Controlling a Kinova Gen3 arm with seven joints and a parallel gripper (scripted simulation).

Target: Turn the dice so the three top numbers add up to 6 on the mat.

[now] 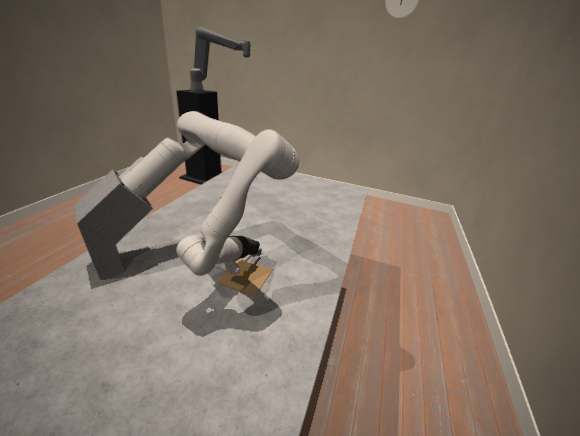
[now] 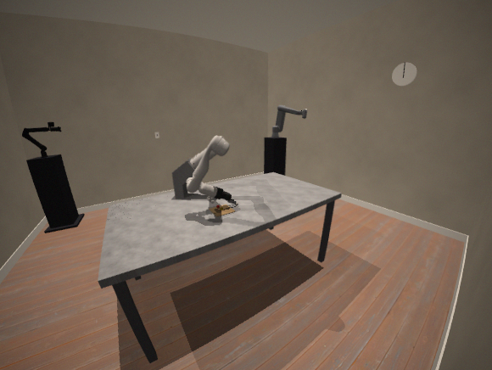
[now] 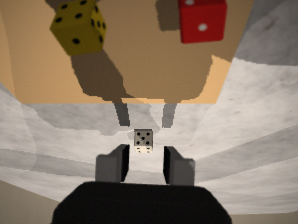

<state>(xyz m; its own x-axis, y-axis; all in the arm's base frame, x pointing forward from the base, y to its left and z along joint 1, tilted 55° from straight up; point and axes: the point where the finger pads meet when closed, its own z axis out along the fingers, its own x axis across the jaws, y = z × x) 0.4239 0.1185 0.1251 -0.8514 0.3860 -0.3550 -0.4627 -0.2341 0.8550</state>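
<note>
The white die is 30 mm to the left of my hand and 30 mm below it. The rest, counted from my hand: tan mat 30 mm ahead, 100 mm to the right, 30 mm below; then red die 20 mm behind, 110 mm to the right, 20 mm below; then yellow die 30 mm ahead, 100 mm to the right, 20 mm below.
</note>
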